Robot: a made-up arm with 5 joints.
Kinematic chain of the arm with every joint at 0, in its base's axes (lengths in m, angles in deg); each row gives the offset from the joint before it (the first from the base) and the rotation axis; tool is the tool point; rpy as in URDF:
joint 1: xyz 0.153 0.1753 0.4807 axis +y
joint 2: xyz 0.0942 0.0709 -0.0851 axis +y
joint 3: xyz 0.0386 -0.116 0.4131 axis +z
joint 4: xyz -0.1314 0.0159 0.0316 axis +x
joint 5: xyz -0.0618 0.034 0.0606 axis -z
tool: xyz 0.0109 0.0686 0.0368 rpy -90 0 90
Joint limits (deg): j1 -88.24..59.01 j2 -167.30..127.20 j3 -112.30..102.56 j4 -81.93..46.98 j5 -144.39..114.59
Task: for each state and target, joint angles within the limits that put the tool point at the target. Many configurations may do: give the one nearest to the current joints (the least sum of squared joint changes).
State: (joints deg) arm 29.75 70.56 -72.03 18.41 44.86
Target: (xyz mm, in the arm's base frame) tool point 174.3 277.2 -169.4
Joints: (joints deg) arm 59.01 100.25 -83.99 -22.15 47.55
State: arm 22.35 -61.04 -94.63 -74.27 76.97
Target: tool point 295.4 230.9 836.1
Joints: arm 31.05 -39.84 -100.24 -64.89 80.86
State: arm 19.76 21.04 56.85 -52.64 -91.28
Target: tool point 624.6 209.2 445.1
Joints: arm 58.94 49.26 10.48 -60.79 -80.49
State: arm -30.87 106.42 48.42 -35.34 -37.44
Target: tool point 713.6 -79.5 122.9
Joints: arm 5.06 127.20 78.24 -8.02 -49.45
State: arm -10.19 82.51 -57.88 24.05 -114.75
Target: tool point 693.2 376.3 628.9
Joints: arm 9.09 58.15 -80.37 43.63 -121.46
